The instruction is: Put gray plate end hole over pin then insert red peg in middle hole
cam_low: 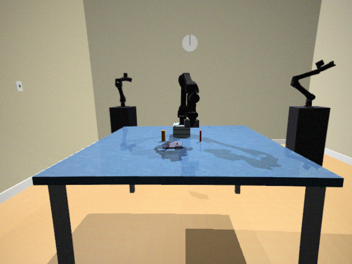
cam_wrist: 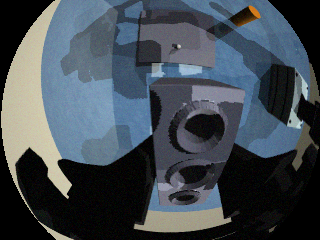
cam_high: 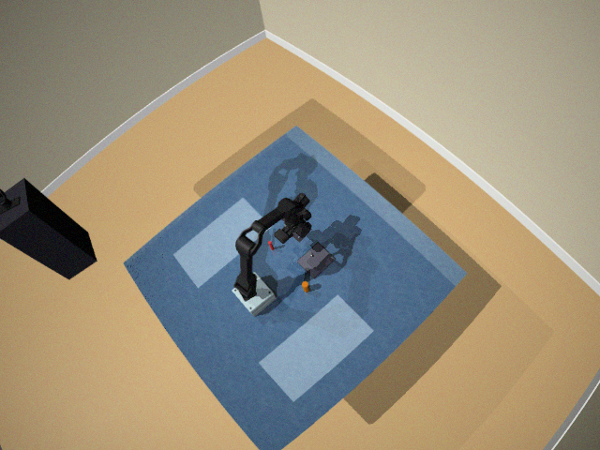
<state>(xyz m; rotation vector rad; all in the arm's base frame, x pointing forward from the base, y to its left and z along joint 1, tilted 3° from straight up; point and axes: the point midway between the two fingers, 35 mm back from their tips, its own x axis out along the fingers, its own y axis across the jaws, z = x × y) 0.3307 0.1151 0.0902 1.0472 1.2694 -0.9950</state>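
My gripper tip is now 120 mm above the base, 110 mm to the left of it and 20 mm short of it. The rest, counted from my gripper tip: red peg 120 mm behind, 90 mm below, 50 mm to the left; orange cylinder 220 mm to the right, 90 mm below, 90 mm behind; gray plate 30 mm above.
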